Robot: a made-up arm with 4 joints.
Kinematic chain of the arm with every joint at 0, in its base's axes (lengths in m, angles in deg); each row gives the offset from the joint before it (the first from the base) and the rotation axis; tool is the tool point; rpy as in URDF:
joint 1: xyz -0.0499 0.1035 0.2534 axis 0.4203 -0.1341 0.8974
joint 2: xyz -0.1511 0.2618 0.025 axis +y
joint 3: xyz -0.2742 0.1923 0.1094 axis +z
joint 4: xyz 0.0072 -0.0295 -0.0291 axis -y
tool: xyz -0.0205 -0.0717 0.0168 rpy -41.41 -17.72 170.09
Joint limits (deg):
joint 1: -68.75..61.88
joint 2: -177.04..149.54
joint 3: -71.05..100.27
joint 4: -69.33..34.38
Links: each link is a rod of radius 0.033 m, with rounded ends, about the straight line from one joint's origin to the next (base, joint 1, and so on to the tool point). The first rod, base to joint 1, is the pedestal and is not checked.
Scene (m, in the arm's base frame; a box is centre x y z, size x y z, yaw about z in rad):
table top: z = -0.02
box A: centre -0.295 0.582 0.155 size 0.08 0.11 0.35 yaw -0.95
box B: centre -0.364 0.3 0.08 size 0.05 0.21 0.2 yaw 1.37
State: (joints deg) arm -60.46 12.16 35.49 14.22
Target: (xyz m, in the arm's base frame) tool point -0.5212 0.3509 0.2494
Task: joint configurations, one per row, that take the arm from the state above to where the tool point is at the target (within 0.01 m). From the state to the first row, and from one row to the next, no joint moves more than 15 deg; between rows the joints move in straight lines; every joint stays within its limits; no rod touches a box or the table.
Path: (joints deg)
1: -48.56 20.05 29.52 14.16
2: -36.67 27.94 23.55 14.11
3: -24.77 35.83 17.57 14.05
4: -11.36 33.49 17.96 19.13
5: 2.05 31.14 18.34 24.21
6: 15.47 28.80 18.72 29.30
7: 28.88 26.46 19.10 34.38
8: 25.99 11.59 23.79 31.93
9: 23.09 -3.27 28.47 29.48
10: 20.19 -18.14 33.15 27.03
11: 17.29 -33.00 37.84 24.58

